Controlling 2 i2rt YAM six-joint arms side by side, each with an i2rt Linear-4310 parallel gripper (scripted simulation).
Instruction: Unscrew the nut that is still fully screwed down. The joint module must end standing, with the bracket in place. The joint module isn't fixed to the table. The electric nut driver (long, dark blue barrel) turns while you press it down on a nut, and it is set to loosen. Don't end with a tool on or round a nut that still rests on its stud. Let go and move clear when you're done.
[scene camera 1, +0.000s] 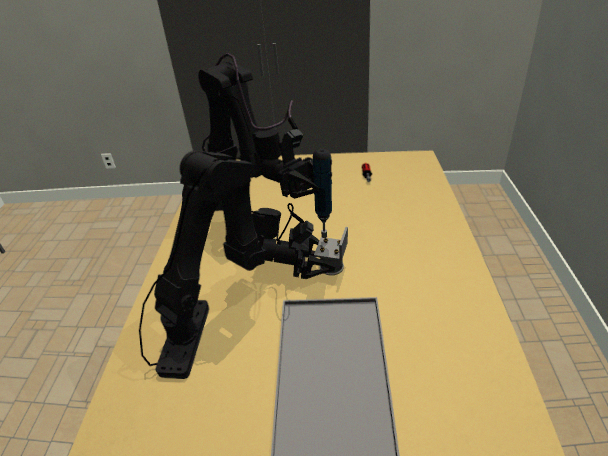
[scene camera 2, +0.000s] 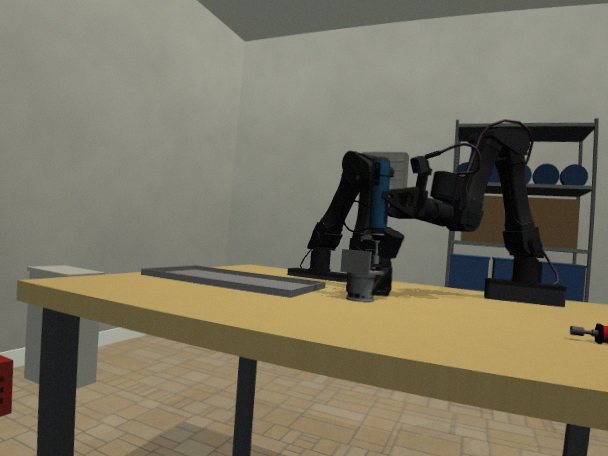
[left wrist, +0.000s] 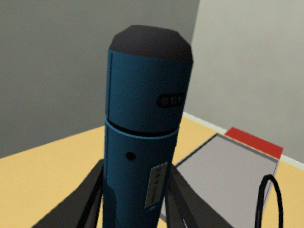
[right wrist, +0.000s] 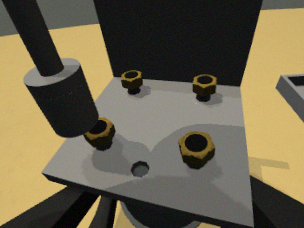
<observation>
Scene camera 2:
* my left gripper: 376, 194
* electric nut driver: 378, 215
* grey tray: 289, 287
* joint module: 360, 286
</observation>
